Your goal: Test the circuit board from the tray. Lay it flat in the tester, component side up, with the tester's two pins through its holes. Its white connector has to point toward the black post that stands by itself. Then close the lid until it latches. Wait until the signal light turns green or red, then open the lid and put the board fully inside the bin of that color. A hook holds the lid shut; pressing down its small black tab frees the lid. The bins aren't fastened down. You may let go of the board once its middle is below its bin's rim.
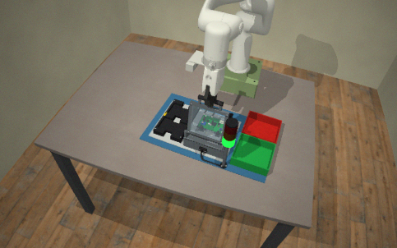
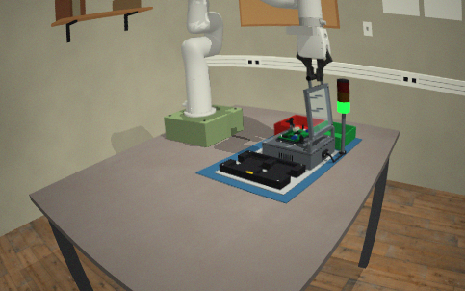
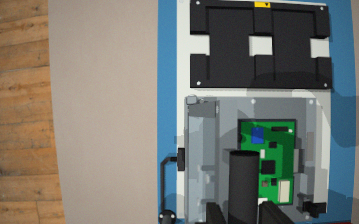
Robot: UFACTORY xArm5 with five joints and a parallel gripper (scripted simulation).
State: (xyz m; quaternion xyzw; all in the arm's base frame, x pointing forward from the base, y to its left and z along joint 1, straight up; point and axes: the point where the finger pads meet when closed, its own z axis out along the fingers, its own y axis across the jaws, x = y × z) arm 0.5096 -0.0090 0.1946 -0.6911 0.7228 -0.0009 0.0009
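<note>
Right now my hand is 210 mm above the green circuit board and 80 mm past it. From my hand the other things lie so: green bin 270 mm below, 200 mm to the left, 20 mm behind; clear lid 100 mm below, 10 mm ahead; nest 210 mm below, 70 mm behind, 10 mm to the left.
</note>
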